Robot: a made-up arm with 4 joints.
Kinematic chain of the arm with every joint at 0, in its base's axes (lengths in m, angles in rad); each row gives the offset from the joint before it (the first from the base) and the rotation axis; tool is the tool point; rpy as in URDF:
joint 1: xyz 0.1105 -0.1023 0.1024 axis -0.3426 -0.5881 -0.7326
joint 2: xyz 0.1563 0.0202 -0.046 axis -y
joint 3: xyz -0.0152 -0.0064 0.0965 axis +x
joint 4: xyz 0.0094 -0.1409 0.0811 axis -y
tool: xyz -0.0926 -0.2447 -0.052 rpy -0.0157 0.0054 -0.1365
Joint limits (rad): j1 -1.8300..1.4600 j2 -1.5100..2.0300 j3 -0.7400..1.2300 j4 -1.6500..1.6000
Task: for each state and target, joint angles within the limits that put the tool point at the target. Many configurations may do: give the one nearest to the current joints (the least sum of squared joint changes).
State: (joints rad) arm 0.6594 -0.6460 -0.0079 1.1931
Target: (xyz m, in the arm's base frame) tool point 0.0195 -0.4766 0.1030
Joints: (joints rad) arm 1.0522 -0.5103 0.5093 1.6000
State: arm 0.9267 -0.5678 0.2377 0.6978
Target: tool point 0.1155 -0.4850 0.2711
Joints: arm 0.4755 -0.5556 -0.0917 0.6160
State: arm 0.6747 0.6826 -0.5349 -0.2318
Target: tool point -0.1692 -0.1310 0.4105
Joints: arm 0.9511 0.0677 -0.6798 -0.4150
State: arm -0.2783 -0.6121 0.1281 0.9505
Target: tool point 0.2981 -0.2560 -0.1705
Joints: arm -0.9988 -0.6425 0.3603 0.9660
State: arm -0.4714 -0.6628 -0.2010 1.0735
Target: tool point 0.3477 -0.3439 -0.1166
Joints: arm -0.5216 -0.7505 0.3066 1.5954
